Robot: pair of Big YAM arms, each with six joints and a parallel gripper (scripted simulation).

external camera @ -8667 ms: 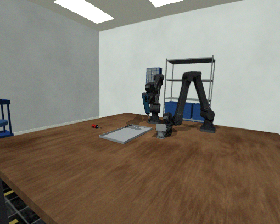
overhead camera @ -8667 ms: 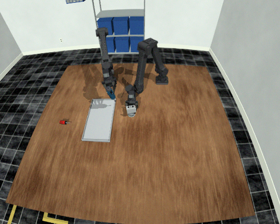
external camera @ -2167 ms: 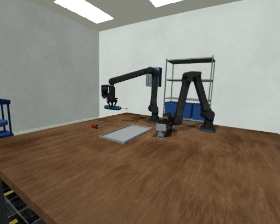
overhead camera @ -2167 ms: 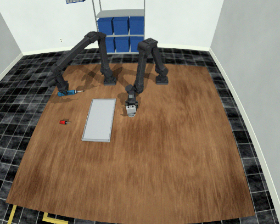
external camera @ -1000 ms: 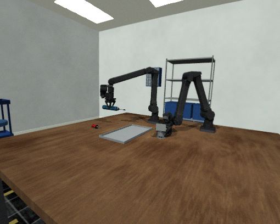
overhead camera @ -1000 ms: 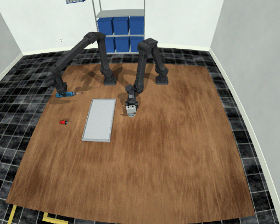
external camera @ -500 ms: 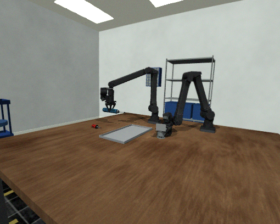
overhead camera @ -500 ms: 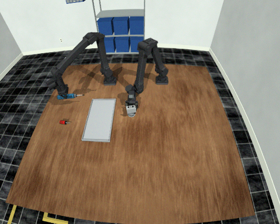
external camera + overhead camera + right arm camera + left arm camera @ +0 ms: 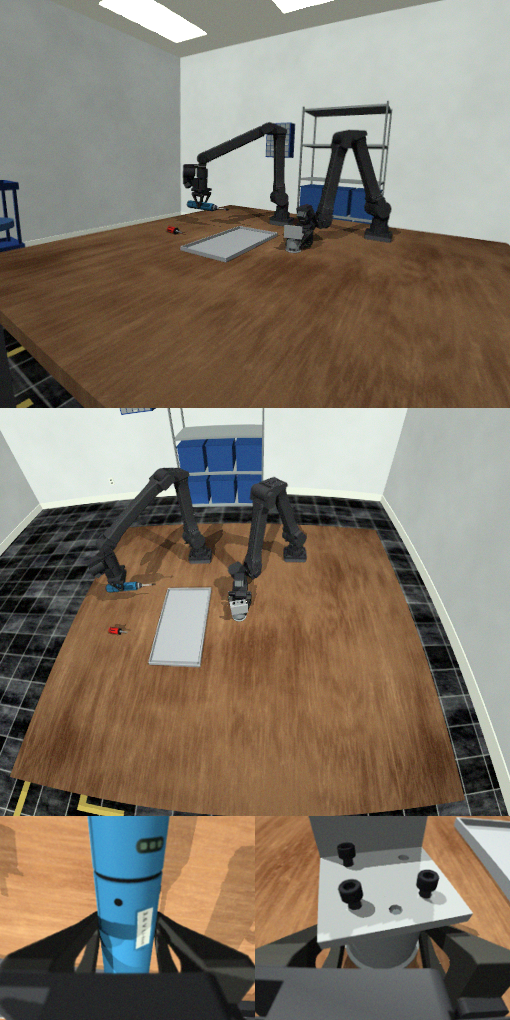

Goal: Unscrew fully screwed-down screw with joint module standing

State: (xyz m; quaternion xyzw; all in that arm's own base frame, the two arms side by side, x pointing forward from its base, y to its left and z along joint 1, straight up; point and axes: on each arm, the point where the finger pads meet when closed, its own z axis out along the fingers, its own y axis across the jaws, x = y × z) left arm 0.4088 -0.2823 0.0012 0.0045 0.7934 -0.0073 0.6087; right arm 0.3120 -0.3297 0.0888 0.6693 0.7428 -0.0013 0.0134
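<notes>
Now: the grey bracket 50 mm above my left hand. Round my left hand: screw 50 mm above, 20 mm behind, 10 mm to the left; flat grey tray 260 mm to the right, 50 mm ahead, 20 mm below; small red-handled tool 560 mm to the right, 90 mm ahead, 10 mm below.
</notes>
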